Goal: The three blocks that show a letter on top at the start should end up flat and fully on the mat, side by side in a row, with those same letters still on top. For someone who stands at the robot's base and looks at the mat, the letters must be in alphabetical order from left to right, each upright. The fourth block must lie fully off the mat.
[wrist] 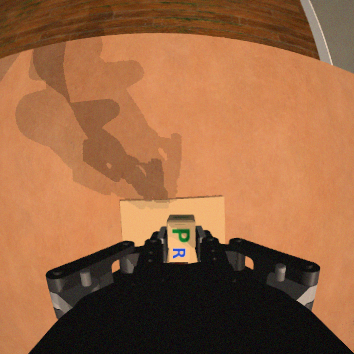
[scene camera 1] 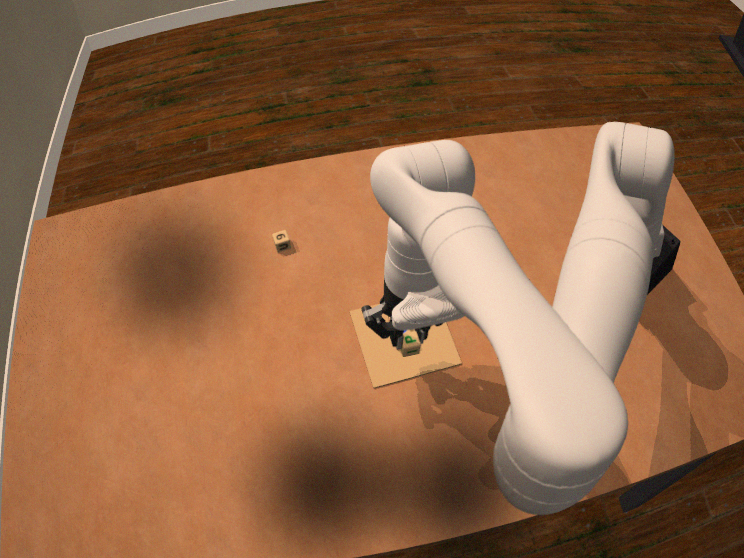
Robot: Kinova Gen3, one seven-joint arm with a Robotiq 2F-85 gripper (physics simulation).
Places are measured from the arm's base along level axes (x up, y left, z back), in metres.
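Pixels of known places: gripper, fingertip midpoint: (wrist: 180,235) (scene camera 1: 408,341).
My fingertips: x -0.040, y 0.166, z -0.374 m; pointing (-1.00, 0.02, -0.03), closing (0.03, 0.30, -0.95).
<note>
Behind a point stands the place of what it marks.
The mat (scene camera 1: 378,369) @(z -0.417, x -0.100, y 0.182 m) (wrist: 142,215) @(z -0.326, x -0.100, y 0.159 m) is a pale square on the table. My gripper (scene camera 1: 410,338) @(z -0.374, x -0.041, y 0.166 m) (wrist: 180,235) @(z -0.374, x -0.041, y 0.166 m) is shut on the P block (scene camera 1: 411,341) @(z -0.370, x -0.024, y 0.175 m) (wrist: 180,235) @(z -0.372, x -0.024, y 0.170 m), over the mat, with the green P facing up. Whether its underside touches the mat I cannot tell. In the wrist view the R block (wrist: 178,253) @(z -0.383, x -0.074, y 0.132 m) shows a blue R right beside the P block, on the side towards the gripper body. The T block does not show; the gripper and arm cover part of the mat. The fourth block (scene camera 1: 281,240) @(z -0.592, x -0.079, y -0.043 m) lies off the mat, a dark 6 or 9 on its top.
The white arm (scene camera 1: 522,300) @(z -0.293, x 0.360, y 0.351 m) reaches over the right part of the table (scene camera 1: 150,390) @(z -0.783, x -0.104, y 0.246 m) and hides what is under it. The arm's shadow falls on the table beside the mat's near edge in the scene view. Wooden floor (scene camera 1: 270,90) lies beyond the table's edge.
</note>
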